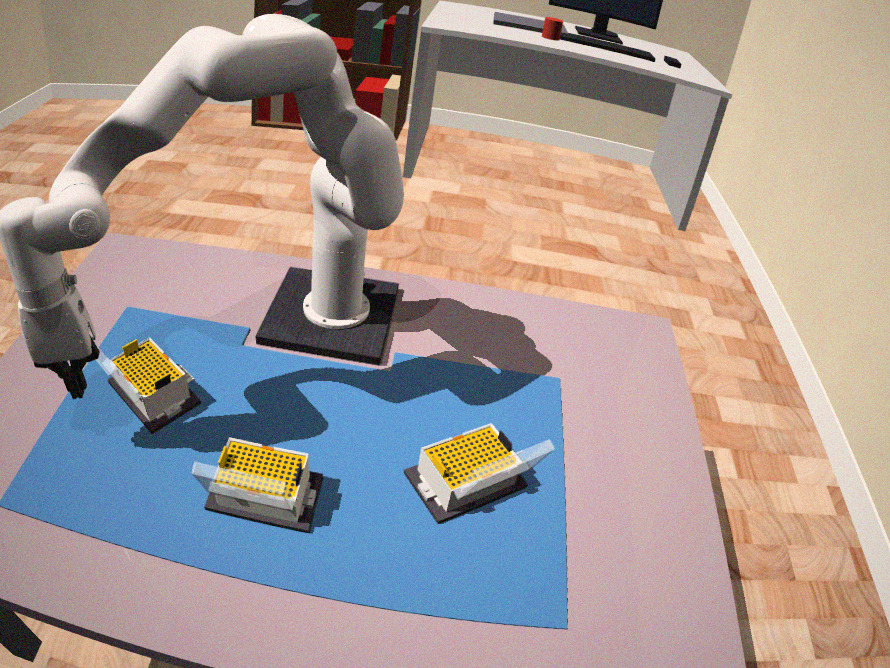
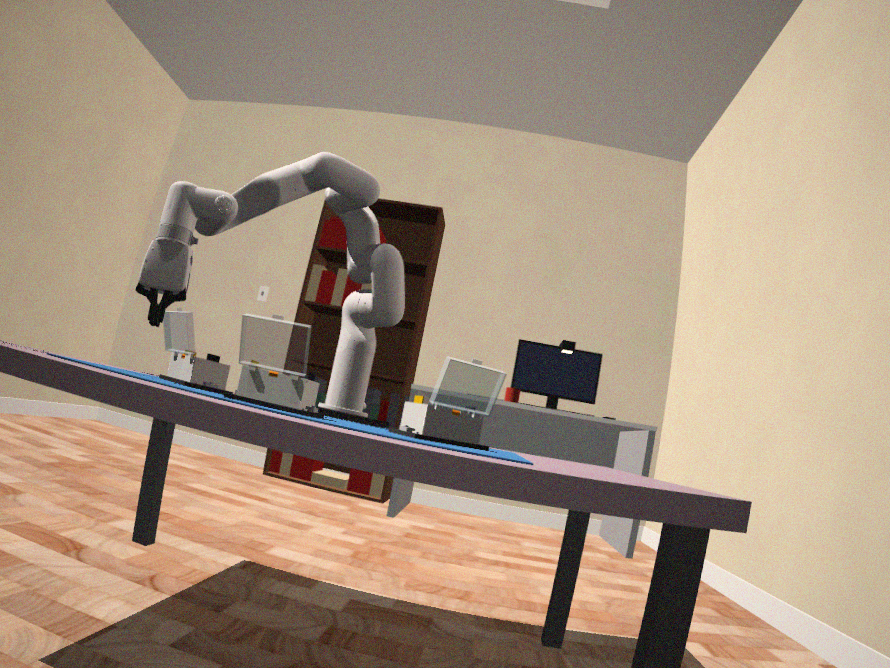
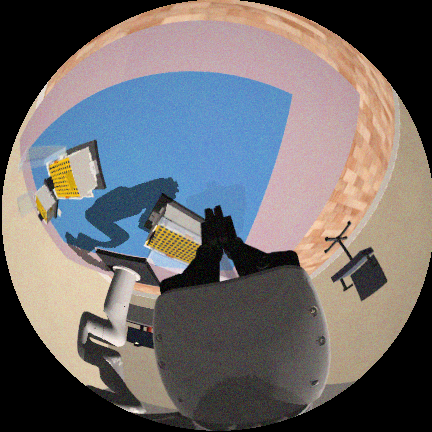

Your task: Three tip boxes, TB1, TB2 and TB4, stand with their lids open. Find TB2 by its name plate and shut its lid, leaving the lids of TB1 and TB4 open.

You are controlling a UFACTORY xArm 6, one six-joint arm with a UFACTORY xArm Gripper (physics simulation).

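Frame: origin at the arm's base, x ahead, y left, z up, level; millimetres.
Seen in the pictures: gripper, fingertip midpoint: (image 1: 79, 392) (image 2: 154, 325) (image 3: 215, 216); arm's base, link origin: (image 1: 336, 308) (image 2: 342, 412) (image 3: 126, 271).
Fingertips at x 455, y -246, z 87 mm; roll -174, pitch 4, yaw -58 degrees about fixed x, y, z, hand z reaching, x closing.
Offsets run from my fingertips to a thing's top centre. Level surfaces: height alone.
My gripper (image 1: 77, 391) (image 2: 155, 321) (image 3: 215, 216) is shut and empty, just outside the left box's lid, near the lid's top height. The left tip box (image 1: 147, 370) (image 2: 208, 373) (image 3: 175, 245) has its clear lid {dx -68, dy +9, dz +51 mm} (image 1: 105, 360) (image 2: 179, 332) standing open towards the gripper. The middle box {dx -29, dy +306, dz -28 mm} (image 1: 269, 460) (image 2: 276, 388) (image 3: 65, 177) has its lid {dx +37, dy +318, dz +51 mm} (image 1: 204, 473) (image 2: 274, 345) (image 3: 42, 156) open. The right box {dx -177, dy +564, dz -36 mm} (image 1: 470, 456) (image 2: 452, 425) (image 3: 45, 205) has its lid {dx -122, dy +620, dz +51 mm} (image 1: 535, 454) (image 2: 468, 384) open. No name plate is readable, so I cannot tell which box is TB2.
The boxes stand apart on a blue mat {dz -102 mm} (image 1: 431, 560) (image 3: 225, 125) on the pink table {dz -105 mm} (image 1: 632, 431). The arm's dark base plate (image 1: 280, 309) stands behind the mat. The arm reaches over to the left side. A desk (image 1: 488, 39) and a bookshelf are behind the table.
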